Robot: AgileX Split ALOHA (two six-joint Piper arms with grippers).
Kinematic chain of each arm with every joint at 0, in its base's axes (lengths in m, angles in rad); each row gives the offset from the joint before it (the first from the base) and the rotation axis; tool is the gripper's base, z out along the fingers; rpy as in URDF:
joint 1: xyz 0 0 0.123 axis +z
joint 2: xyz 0 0 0 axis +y
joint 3: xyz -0.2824 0 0.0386 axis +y
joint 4: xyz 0.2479 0 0.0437 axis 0.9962 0 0.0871
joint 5: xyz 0 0 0 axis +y
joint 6: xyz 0.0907 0 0.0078 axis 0.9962 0 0.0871
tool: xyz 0 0 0 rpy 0 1.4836 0
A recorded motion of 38 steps. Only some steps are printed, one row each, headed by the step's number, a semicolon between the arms.
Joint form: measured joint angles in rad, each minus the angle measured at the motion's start. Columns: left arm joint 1, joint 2, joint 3, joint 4, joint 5, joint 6; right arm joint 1, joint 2, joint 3, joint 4, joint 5, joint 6.
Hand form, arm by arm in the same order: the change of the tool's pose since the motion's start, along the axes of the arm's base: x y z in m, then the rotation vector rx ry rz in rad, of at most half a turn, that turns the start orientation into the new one. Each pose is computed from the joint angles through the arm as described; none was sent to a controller.
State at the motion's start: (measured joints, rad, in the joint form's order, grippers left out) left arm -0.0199 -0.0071 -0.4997 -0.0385 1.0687 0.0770; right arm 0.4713 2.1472 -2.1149 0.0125 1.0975 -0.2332
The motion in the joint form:
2: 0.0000 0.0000 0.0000 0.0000 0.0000 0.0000; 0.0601 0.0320 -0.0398 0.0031 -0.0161 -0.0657
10: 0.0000 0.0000 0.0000 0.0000 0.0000 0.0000; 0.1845 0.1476 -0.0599 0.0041 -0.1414 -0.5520
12: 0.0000 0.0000 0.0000 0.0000 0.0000 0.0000; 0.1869 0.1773 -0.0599 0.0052 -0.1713 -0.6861
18: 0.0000 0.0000 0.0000 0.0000 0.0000 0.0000; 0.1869 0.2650 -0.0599 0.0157 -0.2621 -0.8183
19: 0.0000 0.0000 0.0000 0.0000 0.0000 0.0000; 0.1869 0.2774 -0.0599 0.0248 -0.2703 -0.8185
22: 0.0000 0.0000 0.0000 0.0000 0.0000 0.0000; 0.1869 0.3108 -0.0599 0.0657 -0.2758 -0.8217
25: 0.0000 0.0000 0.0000 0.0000 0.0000 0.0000; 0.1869 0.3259 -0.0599 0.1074 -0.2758 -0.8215
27: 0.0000 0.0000 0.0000 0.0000 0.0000 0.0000; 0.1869 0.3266 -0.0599 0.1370 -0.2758 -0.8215
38: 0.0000 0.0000 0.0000 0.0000 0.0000 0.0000; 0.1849 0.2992 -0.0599 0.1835 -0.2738 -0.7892
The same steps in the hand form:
2: 0.0000 0.0000 0.0000 0.0000 0.0000 0.0000; -0.0068 0.0298 -0.0030 -0.0150 -0.0364 0.1164
10: 0.0000 0.0000 0.0000 0.0000 0.0000 0.0000; -0.0191 0.0970 -0.0491 -0.2128 -0.2050 0.6503
12: 0.0000 0.0000 0.0000 0.0000 0.0000 0.0000; -0.0154 0.1015 -0.0631 -0.2717 -0.2445 0.7652
18: 0.0000 0.0000 0.0000 0.0000 0.0000 0.0000; -0.0041 0.1110 -0.1051 -0.3209 -0.2835 0.8724
19: 0.0000 0.0000 0.0000 0.0000 0.0000 0.0000; -0.0033 0.1123 -0.1113 -0.3131 -0.2771 0.8714
22: 0.0000 0.0000 0.0000 0.0000 0.0000 0.0000; -0.0033 0.1158 -0.1289 -0.2810 -0.2398 0.8704
25: 0.0000 0.0000 0.0000 0.0000 0.0000 0.0000; -0.0044 0.1184 -0.1368 -0.2440 -0.2140 0.8631
27: 0.0000 0.0000 0.0000 0.0000 0.0000 0.0000; -0.0056 0.1200 -0.1370 -0.2157 -0.2057 0.8560
38: 0.0000 0.0000 0.0000 0.0000 0.0000 0.0000; -0.0078 0.1209 -0.1217 -0.1514 -0.2076 0.8126

